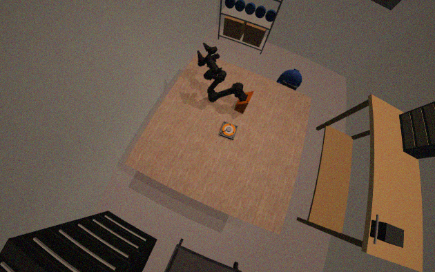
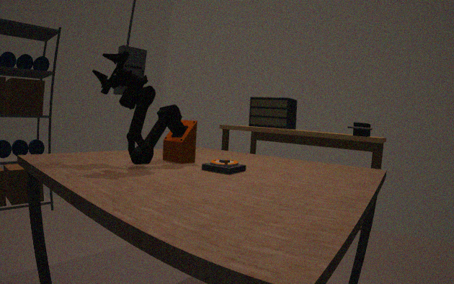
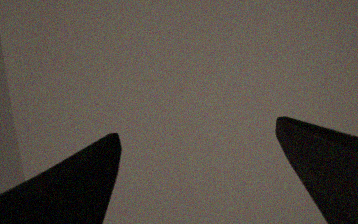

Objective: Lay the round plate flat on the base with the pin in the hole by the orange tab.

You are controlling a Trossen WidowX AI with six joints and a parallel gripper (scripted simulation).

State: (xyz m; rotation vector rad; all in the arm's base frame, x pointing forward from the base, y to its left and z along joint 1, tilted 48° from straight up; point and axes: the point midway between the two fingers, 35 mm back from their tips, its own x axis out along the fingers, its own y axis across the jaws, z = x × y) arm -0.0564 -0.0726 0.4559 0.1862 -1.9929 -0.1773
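Right now my gripper tip is 36 cm short of the round orange plate, 38 cm to the right of it and 36 cm above it. From my gripper tip the other things lie so: grey square base (35 cm ahead, 40 cm to the left, 37 cm below).
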